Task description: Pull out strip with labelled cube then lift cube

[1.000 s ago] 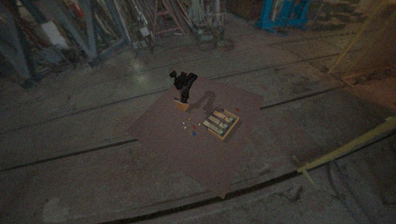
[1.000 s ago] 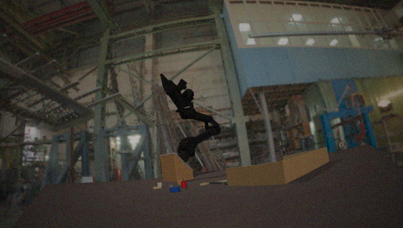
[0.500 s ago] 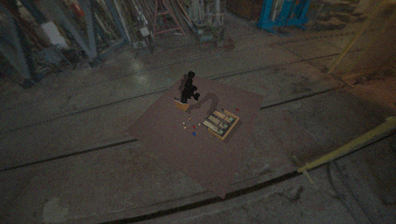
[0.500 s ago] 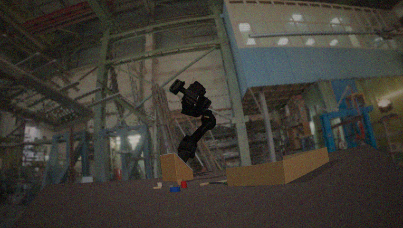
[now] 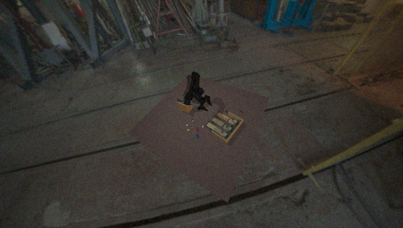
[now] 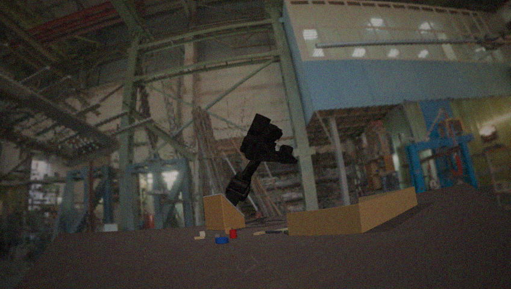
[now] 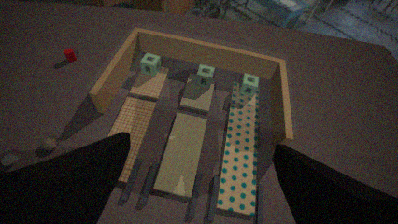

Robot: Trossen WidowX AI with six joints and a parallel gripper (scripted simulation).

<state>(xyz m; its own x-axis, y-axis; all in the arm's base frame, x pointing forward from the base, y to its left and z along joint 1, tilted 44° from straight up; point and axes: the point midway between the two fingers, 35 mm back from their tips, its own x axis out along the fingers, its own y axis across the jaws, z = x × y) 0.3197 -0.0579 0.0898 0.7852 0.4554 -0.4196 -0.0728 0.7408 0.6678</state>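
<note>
My gripper tip is now 9 cm short of the pale plain strip, 2 cm to the right of it and 20 cm above it. Also, from my gripper tip: blue piece: 1 cm ahead, 26 cm to the right, 20 cm below; then cream piece: 18 cm behind, 22 cm to the right, 19 cm below.
</note>
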